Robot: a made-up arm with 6 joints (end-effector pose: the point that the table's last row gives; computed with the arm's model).
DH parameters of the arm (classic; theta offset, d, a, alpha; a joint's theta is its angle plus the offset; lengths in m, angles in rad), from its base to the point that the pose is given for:
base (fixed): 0.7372 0 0.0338 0
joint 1: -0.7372 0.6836 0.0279 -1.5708
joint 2: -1.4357 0 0.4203 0
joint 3: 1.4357 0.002 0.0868 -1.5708
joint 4: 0 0.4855 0.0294 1.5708
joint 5: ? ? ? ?
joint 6: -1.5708 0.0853 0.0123 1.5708
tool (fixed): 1.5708 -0.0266 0 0
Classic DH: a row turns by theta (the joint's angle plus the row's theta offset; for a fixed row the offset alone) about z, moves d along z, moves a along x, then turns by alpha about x.
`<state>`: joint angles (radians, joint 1 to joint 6).
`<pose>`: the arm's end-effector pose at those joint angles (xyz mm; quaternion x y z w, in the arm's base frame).
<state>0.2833 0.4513 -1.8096 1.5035 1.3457 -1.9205</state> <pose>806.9 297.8 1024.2 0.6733 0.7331 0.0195 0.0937</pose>
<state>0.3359 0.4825 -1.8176 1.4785 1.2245 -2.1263</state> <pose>806.7 335.8 997.7 0.6769 0.7092 0.0715 0.1835</pose>
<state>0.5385 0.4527 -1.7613 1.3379 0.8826 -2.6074</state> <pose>739.8 463.6 974.6 0.5946 0.6411 0.1956 0.4441</pose>
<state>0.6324 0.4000 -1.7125 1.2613 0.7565 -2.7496</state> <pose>690.0 510.4 986.4 0.5349 0.6098 0.2436 0.5317</pose>
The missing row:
joint 5: 0 0.0056 0.0738 -1.5708
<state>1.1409 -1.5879 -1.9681 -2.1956 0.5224 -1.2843</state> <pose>-267.0 -566.4 1264.3 0.5528 -0.6666 0.0084 0.4999</pose>
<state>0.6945 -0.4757 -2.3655 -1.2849 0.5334 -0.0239</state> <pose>-37.3 70.4 1688.7 0.8592 -0.1926 0.3954 0.2615</pose>
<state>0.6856 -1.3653 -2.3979 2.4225 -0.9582 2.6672</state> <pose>-420.5 -433.8 1235.1 0.8569 -0.1924 0.4778 0.0183</pose>
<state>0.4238 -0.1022 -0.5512 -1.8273 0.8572 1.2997</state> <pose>458.9 252.5 676.8 0.8247 -0.0963 -0.2993 0.4701</pose>
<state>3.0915 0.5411 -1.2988 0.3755 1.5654 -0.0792</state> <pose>-700.3 18.2 615.5 -0.0952 0.3749 -0.1817 0.9041</pose>
